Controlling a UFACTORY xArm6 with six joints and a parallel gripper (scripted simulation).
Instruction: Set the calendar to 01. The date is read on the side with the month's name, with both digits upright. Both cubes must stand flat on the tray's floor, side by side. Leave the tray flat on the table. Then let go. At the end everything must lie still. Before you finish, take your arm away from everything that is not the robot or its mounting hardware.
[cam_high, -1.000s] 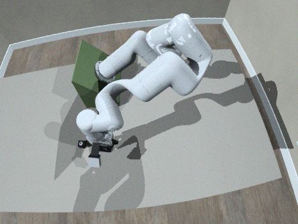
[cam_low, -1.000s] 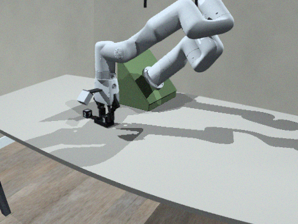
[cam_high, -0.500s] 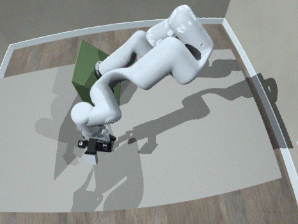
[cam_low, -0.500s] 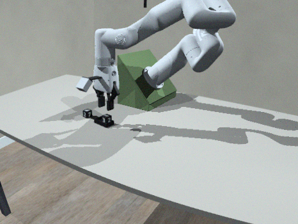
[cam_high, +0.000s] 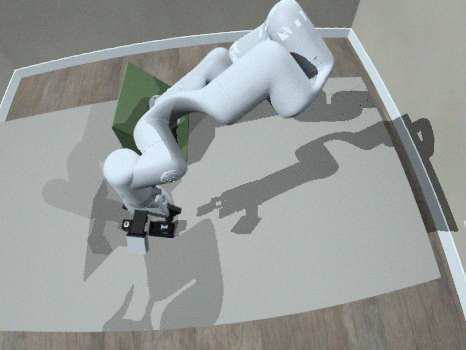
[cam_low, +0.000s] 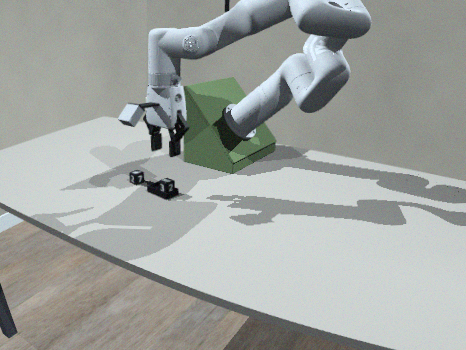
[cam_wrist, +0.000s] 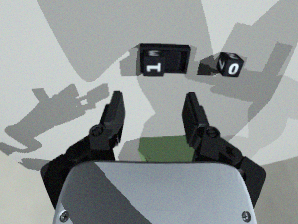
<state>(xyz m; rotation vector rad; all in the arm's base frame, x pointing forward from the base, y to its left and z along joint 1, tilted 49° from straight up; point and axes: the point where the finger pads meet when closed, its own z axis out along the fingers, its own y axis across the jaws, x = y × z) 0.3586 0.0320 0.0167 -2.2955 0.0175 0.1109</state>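
The black cube lies 120 mm to the right of my hand, 110 mm below it and 10 mm behind it. From my hand the other things lie so: black tray 120 mm below, 20 mm to the right.
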